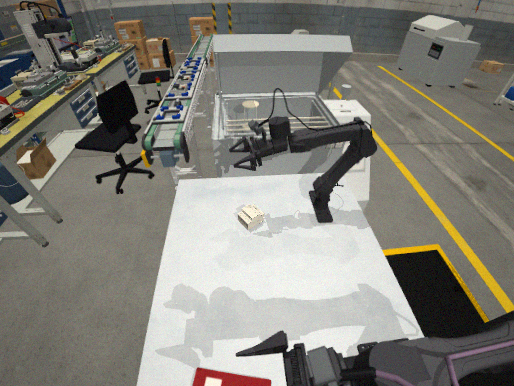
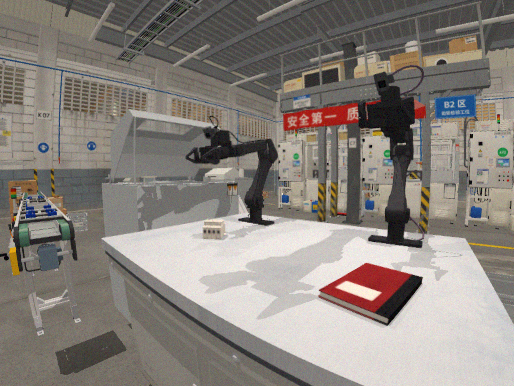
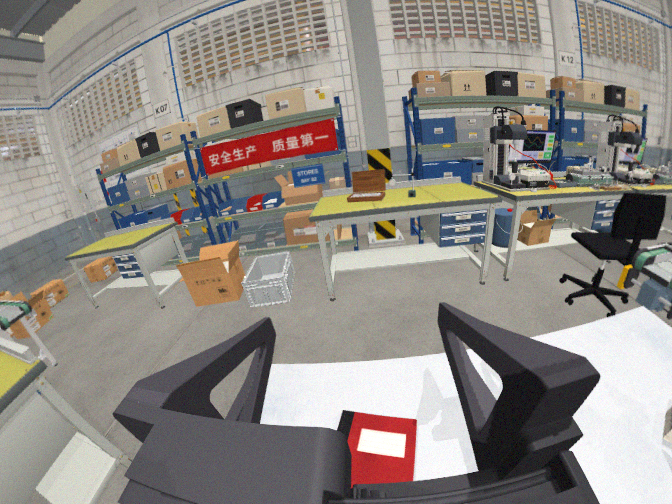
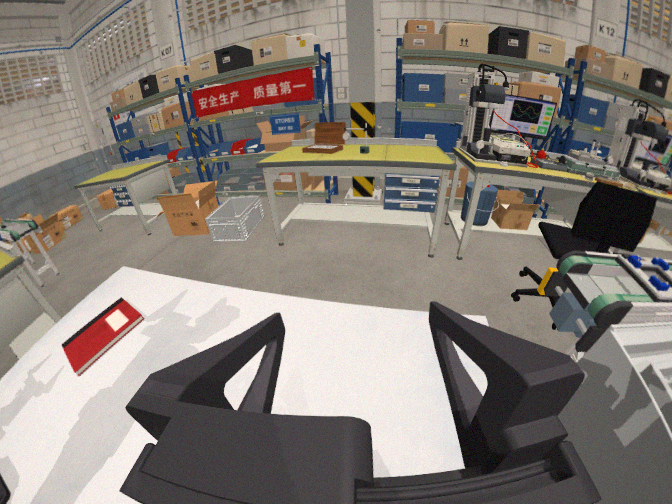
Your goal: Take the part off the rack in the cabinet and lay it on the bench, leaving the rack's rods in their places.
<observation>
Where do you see a cabinet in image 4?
611, 420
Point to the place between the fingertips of my left gripper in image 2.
380, 105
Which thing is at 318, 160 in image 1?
A cabinet.
</observation>
